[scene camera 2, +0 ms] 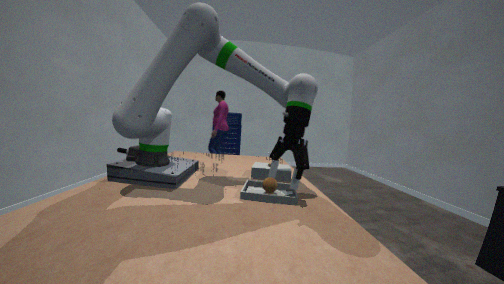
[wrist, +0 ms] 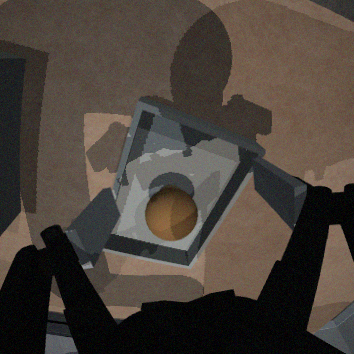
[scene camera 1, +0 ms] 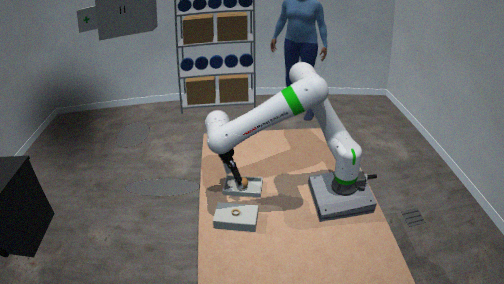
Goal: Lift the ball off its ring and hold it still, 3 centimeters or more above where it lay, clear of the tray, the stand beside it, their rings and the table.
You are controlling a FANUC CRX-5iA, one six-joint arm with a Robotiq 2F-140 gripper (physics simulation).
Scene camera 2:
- my gripper: 281,182
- grey tray: 252,190
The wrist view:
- my gripper: 182,187
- orange-brown ball: 170,213
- grey tray: 165,147
